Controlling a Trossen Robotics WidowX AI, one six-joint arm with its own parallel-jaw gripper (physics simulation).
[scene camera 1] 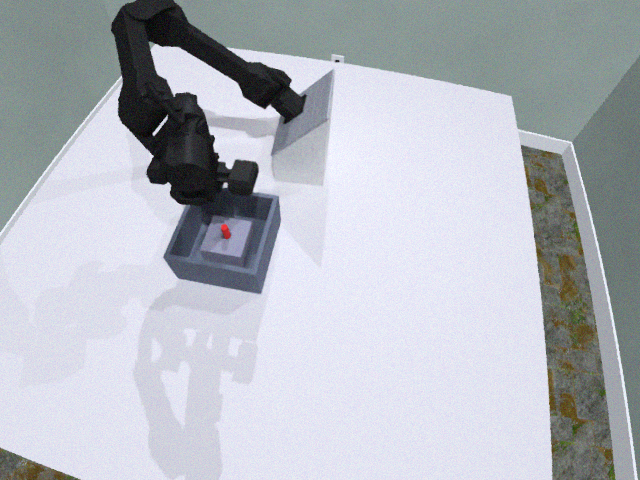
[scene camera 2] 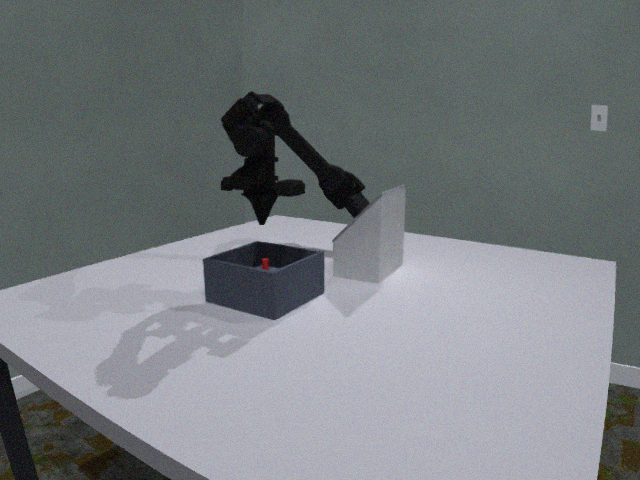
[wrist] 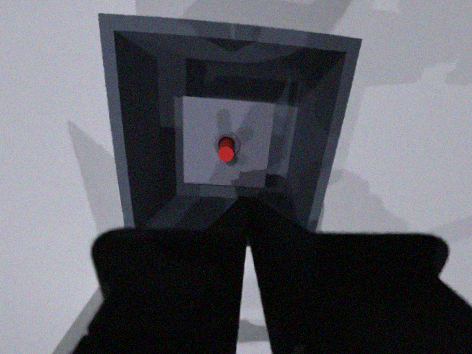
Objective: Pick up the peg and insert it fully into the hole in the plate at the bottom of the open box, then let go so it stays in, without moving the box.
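Places are measured from the arm's base along level axes (x down, y right, z back), in centimetres.
Pixels of known places: gripper, fingertip midpoint: [scene camera 1: 212, 200] [scene camera 2: 262, 224] [wrist: 246, 204]; arm's base, link origin: [scene camera 1: 295, 109] [scene camera 2: 366, 215].
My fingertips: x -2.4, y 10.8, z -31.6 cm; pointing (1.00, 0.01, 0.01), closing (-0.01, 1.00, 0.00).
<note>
For each thing: its top centre in the pictures, then the offset to it from my fingertips. Level surfaces: height alone.
- red peg, top centre: [wrist: 225, 154] [scene camera 1: 224, 227] [scene camera 2: 265, 259] dy -1.4, dx +7.4, dz -1.1 cm
- light plate, top centre: [wrist: 226, 146] [scene camera 1: 226, 234] dy -1.3, dx +10.1, dz -1.3 cm
- open dark blue-grey box, top centre: [wrist: 226, 154] [scene camera 1: 223, 225] [scene camera 2: 264, 255] dy -1.3, dx +6.4, dz -1.3 cm
- white table, surface height: dx +16.2 cm
The red peg [scene camera 1: 225, 231] [scene camera 2: 265, 264] [wrist: 226, 149] stands nearly upright in the hole of the light plate [scene camera 1: 212, 246] [wrist: 200, 165], its upper part showing above the plate. How deep it sits is hidden. The plate lies at the bottom of the open dark blue-grey box [scene camera 1: 219, 277] [scene camera 2: 240, 286] [wrist: 111, 100], which rests on the table. My gripper [scene camera 2: 262, 223] [wrist: 246, 204] is shut and empty. It hangs above the box, clear of the peg. In scene camera 1 the fingertips are hidden behind the arm's wrist.
The box walls rise around the plate and the peg. A grey wedge-shaped block [scene camera 1: 299, 167] [scene camera 2: 356, 258] stands on the white table [scene camera 1: 413, 310] [scene camera 2: 439, 361] beside the box, around the arm's base. Shadows of the arm fall across the table.
</note>
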